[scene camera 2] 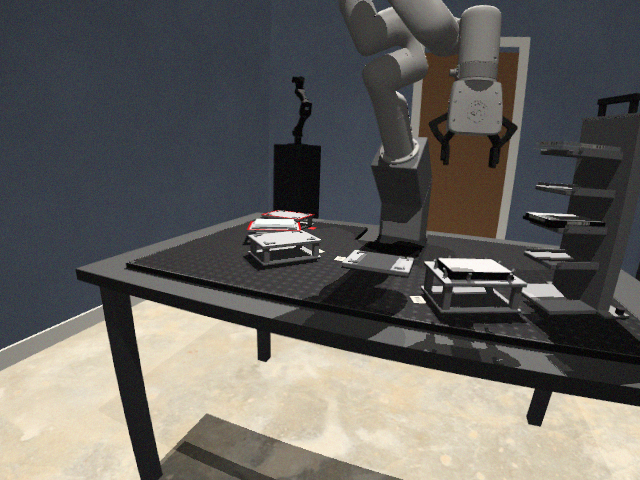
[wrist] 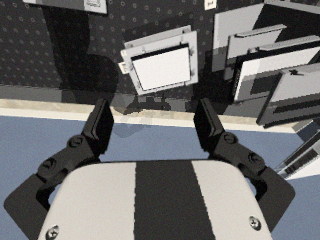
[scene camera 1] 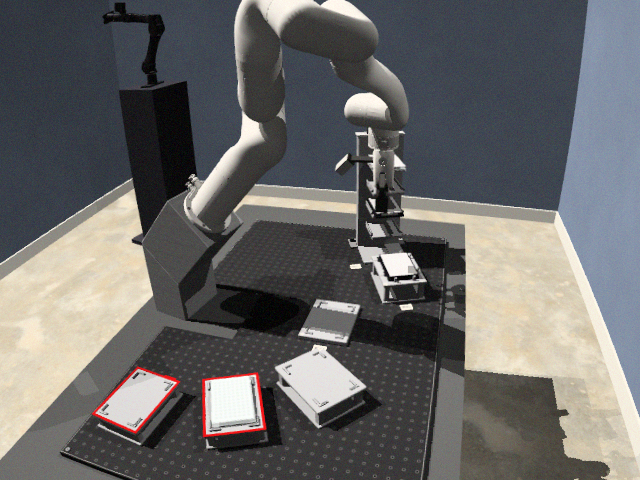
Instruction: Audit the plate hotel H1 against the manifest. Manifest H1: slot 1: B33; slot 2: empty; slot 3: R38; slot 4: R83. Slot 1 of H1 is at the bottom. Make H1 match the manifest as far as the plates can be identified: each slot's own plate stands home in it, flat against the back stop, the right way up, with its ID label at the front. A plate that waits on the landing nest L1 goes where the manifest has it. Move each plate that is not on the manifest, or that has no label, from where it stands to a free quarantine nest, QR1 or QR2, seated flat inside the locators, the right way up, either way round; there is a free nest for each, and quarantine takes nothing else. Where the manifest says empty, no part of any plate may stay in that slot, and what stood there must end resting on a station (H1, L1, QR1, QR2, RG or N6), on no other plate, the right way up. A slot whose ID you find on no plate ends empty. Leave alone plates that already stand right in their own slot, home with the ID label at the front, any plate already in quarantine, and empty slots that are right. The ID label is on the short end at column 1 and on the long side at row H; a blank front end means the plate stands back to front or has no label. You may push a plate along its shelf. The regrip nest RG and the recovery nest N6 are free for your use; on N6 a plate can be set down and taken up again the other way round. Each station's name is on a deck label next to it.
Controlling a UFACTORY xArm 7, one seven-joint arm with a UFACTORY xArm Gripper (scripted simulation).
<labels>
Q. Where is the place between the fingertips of the gripper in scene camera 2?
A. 468, 166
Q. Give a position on a dark plate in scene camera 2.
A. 550, 220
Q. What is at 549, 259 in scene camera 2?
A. A hotel shelf.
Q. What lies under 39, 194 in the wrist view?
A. The gripper.
</labels>
